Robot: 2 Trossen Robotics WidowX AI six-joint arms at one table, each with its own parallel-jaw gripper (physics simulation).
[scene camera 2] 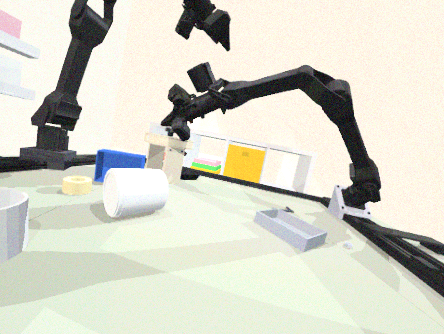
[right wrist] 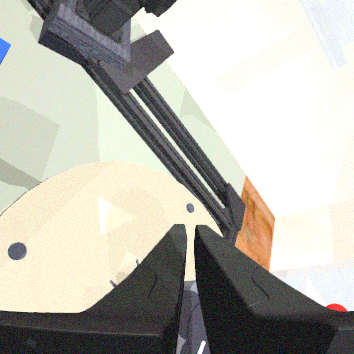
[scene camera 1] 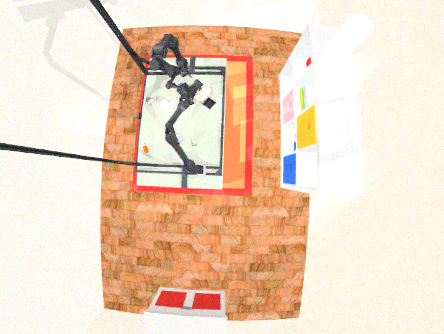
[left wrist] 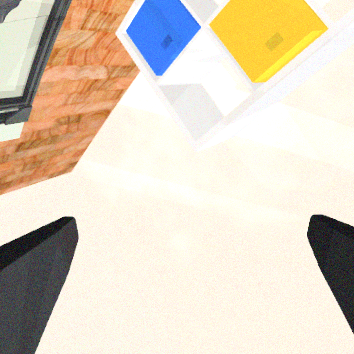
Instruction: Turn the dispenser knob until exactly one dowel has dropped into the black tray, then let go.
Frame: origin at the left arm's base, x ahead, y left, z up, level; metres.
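Seen in the pictures: left gripper, fingertip midpoint: [scene camera 2: 222, 46] [scene camera 1: 187, 83] [left wrist: 193, 226]; right gripper, fingertip midpoint: [scene camera 2: 161, 124] [right wrist: 188, 234]; left arm's base, link origin: [scene camera 2: 51, 149] [right wrist: 100, 12]; right arm's base, link origin: [scene camera 2: 352, 199] [scene camera 1: 200, 169].
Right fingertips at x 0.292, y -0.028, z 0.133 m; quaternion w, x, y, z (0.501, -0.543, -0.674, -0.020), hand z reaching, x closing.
Observation:
Offsets run from my right fingertips to a thing's top centre. "pt": to the spot under its first point.
The beige dispenser @(dx +0.037, dy +0.012, dz -0.033 m) [scene camera 1: 203, 93] [scene camera 2: 169, 159] stands at the back of the green mat, and its round top plate @(pt dx +0.002, dy -0.030, dz -0.034 m) [right wrist: 70, 246] fills the lower left of the right wrist view. My right gripper [scene camera 1: 191, 97] [scene camera 2: 177, 130] [right wrist: 188, 234] rests on that plate with its fingers almost touching. The black tray @(dx +0.122, dy +0.040, dz -0.155 m) [scene camera 1: 209, 103] lies beside the dispenser; I cannot tell whether a dowel is in it. My left gripper [scene camera 1: 186, 71] [scene camera 2: 204, 34] [left wrist: 193, 226] hangs high above, open and empty.
A white cylinder @(pt dx -0.054, dy -0.324, dz -0.128 m) [scene camera 2: 134, 192] lies on its side near a tape roll @(dx -0.165, dy -0.184, dz -0.154 m) [scene camera 2: 76, 185] and a blue box @(dx -0.093, dy -0.090, dz -0.099 m) [scene camera 2: 118, 159]. A grey open tray @(dx +0.240, dy -0.376, dz -0.154 m) [scene camera 2: 290, 228] sits on the mat to the right. A white shelf unit [scene camera 1: 336, 116] stands beyond the table.

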